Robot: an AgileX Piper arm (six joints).
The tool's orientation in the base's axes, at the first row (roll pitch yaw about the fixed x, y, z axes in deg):
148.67 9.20 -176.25
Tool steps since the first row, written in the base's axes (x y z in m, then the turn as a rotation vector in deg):
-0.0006 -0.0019 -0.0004 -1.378 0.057 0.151
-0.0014 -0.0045 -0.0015 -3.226 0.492 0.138
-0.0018 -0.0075 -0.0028 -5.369 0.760 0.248
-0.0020 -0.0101 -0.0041 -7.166 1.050 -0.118
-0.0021 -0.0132 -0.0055 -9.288 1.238 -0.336
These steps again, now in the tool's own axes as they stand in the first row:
0.0008 -0.0017 -0.0007 1.330 0.317 -0.238
0.0019 -0.0044 -0.0013 3.124 0.935 -0.187
0.0027 -0.0075 -0.0018 5.200 1.516 -0.357
0.0033 -0.0104 -0.0021 7.010 1.823 -0.079
0.0038 -0.0137 -0.0025 9.123 2.165 -0.013

